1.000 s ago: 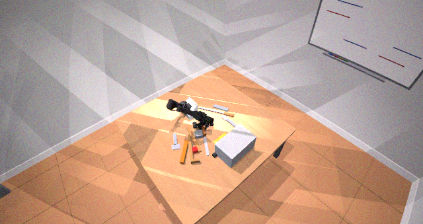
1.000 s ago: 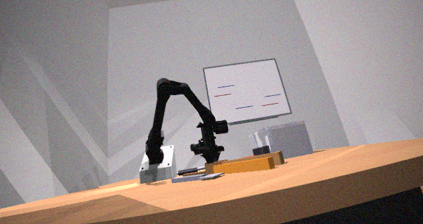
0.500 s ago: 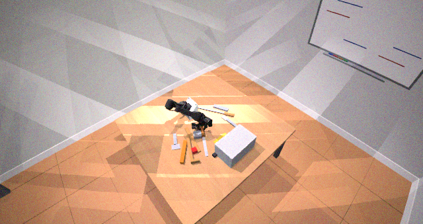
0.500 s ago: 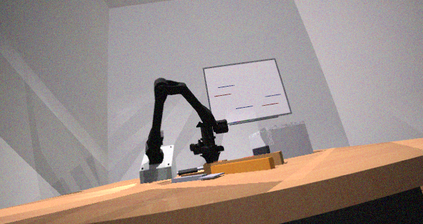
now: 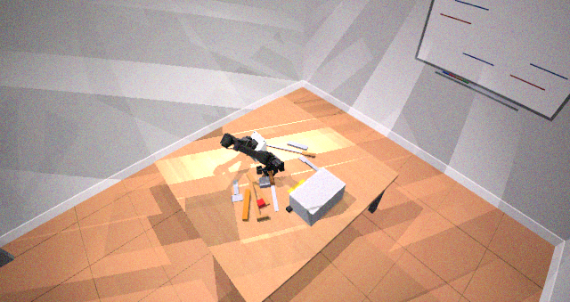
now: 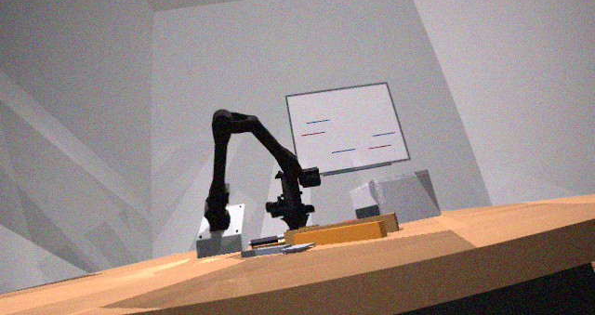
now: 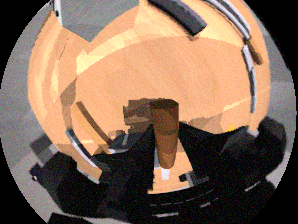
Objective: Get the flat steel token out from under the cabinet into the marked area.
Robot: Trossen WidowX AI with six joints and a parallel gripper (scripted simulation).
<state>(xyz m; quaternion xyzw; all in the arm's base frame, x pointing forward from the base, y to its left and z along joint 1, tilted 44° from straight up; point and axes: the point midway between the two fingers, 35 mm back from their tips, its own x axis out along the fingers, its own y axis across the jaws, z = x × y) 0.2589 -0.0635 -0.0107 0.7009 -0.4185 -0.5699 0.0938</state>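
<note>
My gripper tip is now 20 mm short of the grey block, 70 mm to the left of it and 10 mm below it. From my gripper tip the other things lie so: orange bar 90 mm ahead, 260 mm to the right; thin wooden stick 20 mm ahead, 130 mm to the right; red block 140 mm ahead, 180 mm to the right, 10 mm above.
</note>
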